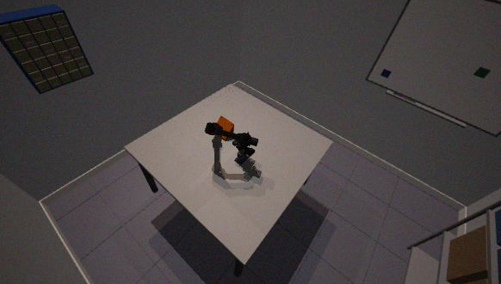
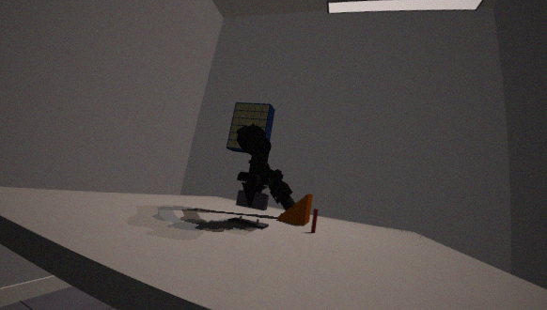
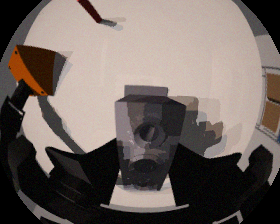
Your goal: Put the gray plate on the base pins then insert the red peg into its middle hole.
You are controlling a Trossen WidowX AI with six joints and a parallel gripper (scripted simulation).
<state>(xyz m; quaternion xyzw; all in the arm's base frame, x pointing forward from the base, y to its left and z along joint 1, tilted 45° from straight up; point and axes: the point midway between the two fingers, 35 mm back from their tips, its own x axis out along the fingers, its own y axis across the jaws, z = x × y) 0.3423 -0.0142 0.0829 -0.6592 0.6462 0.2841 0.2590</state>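
My gripper tip is now 200 mm to the right of the red peg, 110 mm past it and 20 mm above it. The rest, counted from my gripper tip: dark block: 30 mm above.
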